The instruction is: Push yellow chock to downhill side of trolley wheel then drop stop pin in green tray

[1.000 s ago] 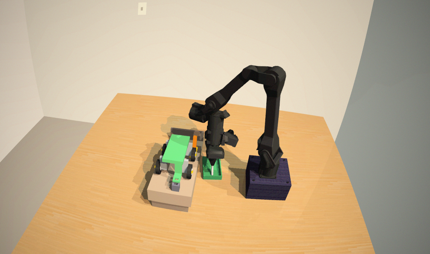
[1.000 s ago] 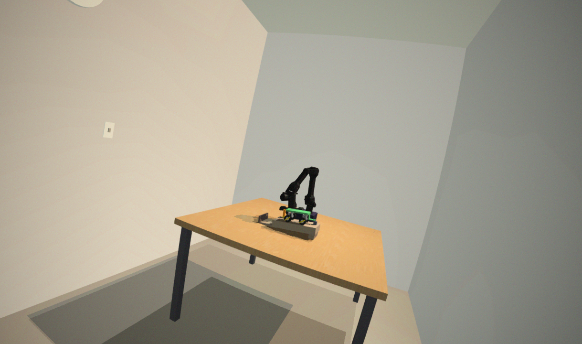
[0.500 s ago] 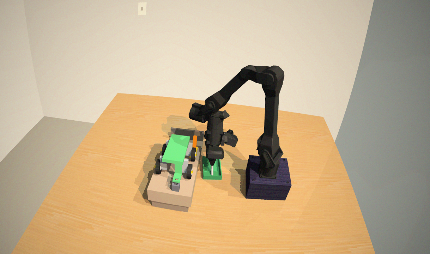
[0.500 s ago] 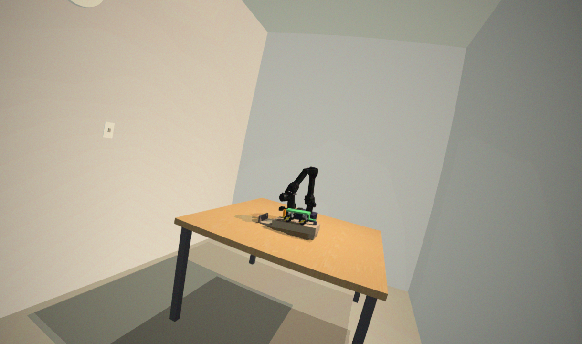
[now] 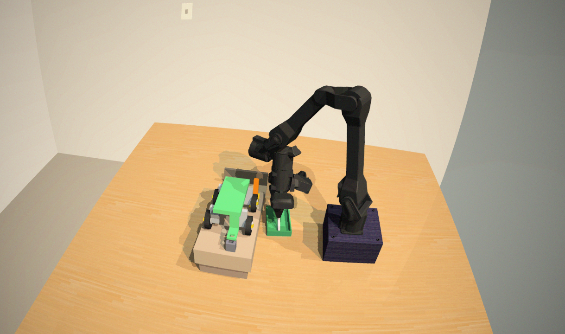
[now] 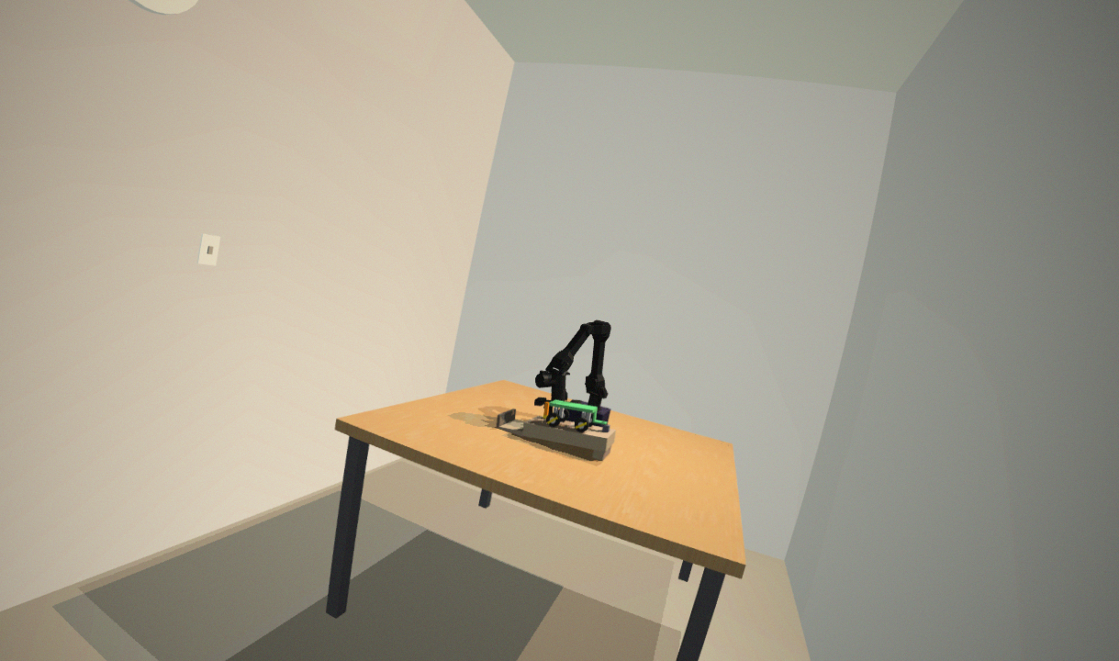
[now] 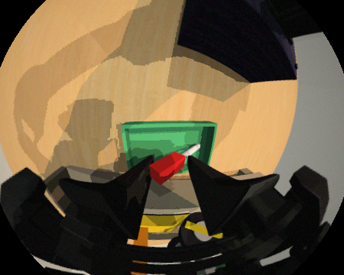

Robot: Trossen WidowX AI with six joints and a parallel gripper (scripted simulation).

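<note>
Now: gripper tip 10 mm to the right of the red-headed stop pin. Also, from my gripper tip: green tray: 40 mm below, 10 mm to the left; then yellow chock: 70 mm ahead, 50 mm above, 10 mm to the right; then green-topped trolley: 130 mm ahead, 90 mm to the left, 80 mm above.
</note>
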